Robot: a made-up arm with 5 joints. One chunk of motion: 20 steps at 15 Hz.
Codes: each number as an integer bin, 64 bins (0 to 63) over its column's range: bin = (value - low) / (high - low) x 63, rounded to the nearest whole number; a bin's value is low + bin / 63 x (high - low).
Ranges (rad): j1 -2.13..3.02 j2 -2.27..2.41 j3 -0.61..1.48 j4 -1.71..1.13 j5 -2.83..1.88
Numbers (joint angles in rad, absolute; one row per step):
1: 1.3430 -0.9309 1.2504 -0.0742 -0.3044
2: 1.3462 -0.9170 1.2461 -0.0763 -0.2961
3: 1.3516 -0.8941 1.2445 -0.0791 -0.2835
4: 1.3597 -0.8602 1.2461 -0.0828 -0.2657
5: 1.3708 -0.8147 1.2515 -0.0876 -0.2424
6: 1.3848 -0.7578 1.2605 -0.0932 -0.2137
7: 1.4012 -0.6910 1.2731 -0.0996 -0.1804
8: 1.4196 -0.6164 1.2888 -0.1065 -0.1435
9: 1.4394 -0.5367 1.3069 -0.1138 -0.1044
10: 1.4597 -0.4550 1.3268 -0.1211 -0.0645
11: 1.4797 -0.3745 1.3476 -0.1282 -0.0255
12: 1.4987 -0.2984 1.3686 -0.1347 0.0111
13: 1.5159 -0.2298 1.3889 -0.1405 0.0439
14: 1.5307 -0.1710 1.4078 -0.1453 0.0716
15: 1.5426 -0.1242 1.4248 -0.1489 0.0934
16: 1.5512 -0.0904 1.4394 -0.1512 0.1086
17: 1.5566 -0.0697 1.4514 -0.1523 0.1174
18: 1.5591 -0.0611 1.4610 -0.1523 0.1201
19: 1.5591 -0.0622 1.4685 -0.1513 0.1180
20: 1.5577 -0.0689 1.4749 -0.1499 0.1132
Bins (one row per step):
1: 42 18 56 36 34
2: 43 18 56 36 34
3: 43 19 56 36 34
4: 43 19 56 36 34
5: 43 20 56 36 35
6: 43 20 56 36 35
7: 43 21 57 36 35
8: 43 22 57 36 36
9: 44 23 58 35 36
10: 44 24 58 35 37
11: 44 26 59 35 38
12: 44 27 60 35 38
13: 45 27 60 35 38
14: 45 28 61 35 39
15: 45 29 61 35 39
16: 45 29 62 35 39
17: 45 30 62 35 39
18: 45 30 62 35 39
19: 45 30 63 35 39
20: 45 30 63 35 39

